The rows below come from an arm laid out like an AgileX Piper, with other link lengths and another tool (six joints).
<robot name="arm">
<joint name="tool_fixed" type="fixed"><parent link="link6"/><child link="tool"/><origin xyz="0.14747 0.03 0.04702" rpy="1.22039 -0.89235 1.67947"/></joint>
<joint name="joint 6" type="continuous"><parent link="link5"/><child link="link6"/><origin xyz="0.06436 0 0.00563" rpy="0 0 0"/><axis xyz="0.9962 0 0.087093"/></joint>
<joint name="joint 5" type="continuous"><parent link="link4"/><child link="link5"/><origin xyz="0 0 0" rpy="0 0 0"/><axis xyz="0 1 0"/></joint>
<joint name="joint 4" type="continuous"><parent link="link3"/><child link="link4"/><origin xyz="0.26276 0 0.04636" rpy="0 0 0"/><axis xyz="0.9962 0 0.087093"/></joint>
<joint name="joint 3" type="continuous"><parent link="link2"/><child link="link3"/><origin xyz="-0.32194 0 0.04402" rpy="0 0 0"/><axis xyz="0 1 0"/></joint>
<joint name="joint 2" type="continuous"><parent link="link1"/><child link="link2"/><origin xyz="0 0 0" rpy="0 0 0"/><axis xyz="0 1 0"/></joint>
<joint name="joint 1" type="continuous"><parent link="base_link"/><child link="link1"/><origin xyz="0 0 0.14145" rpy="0 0 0"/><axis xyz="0 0 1"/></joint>
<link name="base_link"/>
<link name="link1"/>
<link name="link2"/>
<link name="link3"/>
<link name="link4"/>
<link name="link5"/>
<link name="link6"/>
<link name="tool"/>
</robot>
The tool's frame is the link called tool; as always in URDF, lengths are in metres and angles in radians. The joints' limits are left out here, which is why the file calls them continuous.
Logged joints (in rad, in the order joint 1, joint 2, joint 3, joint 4, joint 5, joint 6), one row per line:
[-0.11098, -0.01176, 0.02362, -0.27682, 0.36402, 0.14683]
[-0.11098, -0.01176, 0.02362, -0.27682, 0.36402, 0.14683]
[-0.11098, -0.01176, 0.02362, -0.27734, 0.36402, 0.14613]
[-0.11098, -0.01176, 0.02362, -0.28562, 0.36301, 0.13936]
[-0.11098, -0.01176, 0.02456, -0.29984, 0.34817, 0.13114]
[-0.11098, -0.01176, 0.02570, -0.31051, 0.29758, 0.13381]
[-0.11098, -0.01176, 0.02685, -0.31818, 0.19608, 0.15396]
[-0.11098, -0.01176, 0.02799, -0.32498, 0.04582, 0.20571]
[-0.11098, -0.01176, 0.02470, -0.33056, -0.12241, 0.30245]
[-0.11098, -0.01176, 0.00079, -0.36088, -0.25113, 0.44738]
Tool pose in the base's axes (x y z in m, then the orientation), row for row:
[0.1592, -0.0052, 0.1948, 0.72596, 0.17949, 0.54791, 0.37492]
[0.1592, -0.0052, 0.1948, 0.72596, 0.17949, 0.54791, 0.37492]
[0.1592, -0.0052, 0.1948, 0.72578, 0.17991, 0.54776, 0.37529]
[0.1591, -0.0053, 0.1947, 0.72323, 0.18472, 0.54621, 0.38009]
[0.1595, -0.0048, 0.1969, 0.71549, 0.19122, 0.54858, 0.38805]
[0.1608, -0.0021, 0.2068, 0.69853, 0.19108, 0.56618, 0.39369]
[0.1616, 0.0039, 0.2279, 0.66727, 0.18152, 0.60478, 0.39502]
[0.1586, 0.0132, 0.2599, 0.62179, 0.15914, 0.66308, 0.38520]
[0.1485, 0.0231, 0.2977, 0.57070, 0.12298, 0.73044, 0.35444]
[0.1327, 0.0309, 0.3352, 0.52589, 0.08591, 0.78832, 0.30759]
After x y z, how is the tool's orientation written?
As a quaternion, x y z w.
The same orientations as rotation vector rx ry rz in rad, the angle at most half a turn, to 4 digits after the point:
[1.8582, 0.4594, 1.4025]
[1.8582, 0.4594, 1.4025]
[1.8574, 0.4604, 1.4018]
[1.8467, 0.4717, 1.3947]
[1.8201, 0.4864, 1.3955]
[1.7723, 0.4848, 1.4365]
[1.6920, 0.4603, 1.5335]
[1.5839, 0.4054, 1.6891]
[1.4751, 0.3179, 1.8880]
[1.3907, 0.2272, 2.0847]

